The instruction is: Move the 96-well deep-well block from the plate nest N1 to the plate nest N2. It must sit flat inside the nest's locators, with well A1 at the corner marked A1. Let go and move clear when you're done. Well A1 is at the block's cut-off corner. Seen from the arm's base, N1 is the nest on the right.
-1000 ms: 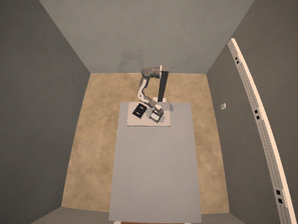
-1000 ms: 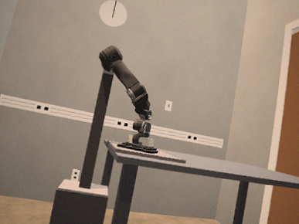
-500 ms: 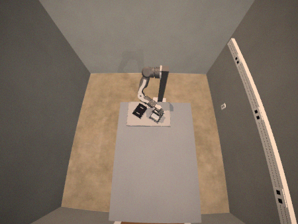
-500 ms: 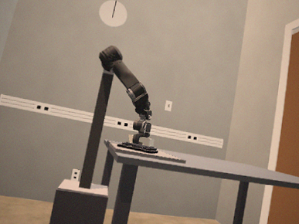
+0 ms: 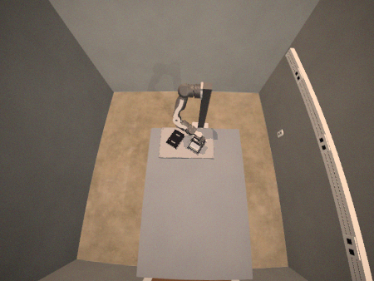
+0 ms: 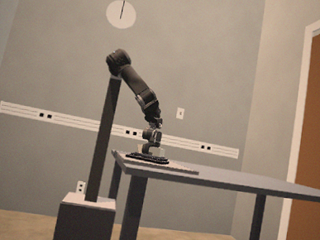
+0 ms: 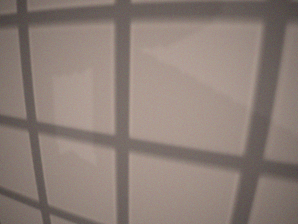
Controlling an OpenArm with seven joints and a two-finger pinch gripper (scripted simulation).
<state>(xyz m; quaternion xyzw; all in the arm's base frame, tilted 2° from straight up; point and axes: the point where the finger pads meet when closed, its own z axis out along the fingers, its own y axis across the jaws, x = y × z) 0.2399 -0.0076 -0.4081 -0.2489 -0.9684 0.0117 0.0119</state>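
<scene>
Right now the white 96-well deep-well block is 20 mm above my hand. From my hand the other things lie so: plate nest: 40 mm behind, 200 mm to the right, 20 mm below; then A1 mark: 80 mm behind, 120 mm to the right, 10 mm below.
</scene>
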